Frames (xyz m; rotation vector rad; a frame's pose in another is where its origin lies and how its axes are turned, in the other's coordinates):
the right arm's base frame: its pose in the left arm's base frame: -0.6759 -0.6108 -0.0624 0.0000 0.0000 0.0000
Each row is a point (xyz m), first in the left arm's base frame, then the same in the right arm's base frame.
Working: the left arm's base frame: its pose in the right arm's base frame: 0.6759 0.6108 0.0624 0.0000 0.0000 0.0000

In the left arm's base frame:
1: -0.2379 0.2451 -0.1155
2: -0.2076 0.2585 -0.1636
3: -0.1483 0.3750 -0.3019
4: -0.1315 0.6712 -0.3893
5: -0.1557 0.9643 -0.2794
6: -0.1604 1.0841 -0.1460
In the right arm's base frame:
1: 0.4380 0.8559 -0.0531
2: 0.4683 0.8693 -0.1012
3: 0.5276 0.9858 -0.2395
4: 0.5444 1.2820 -0.3269
5: 0.5202 1.5751 -0.2170
6: 0.5155 1.6949 -0.0836

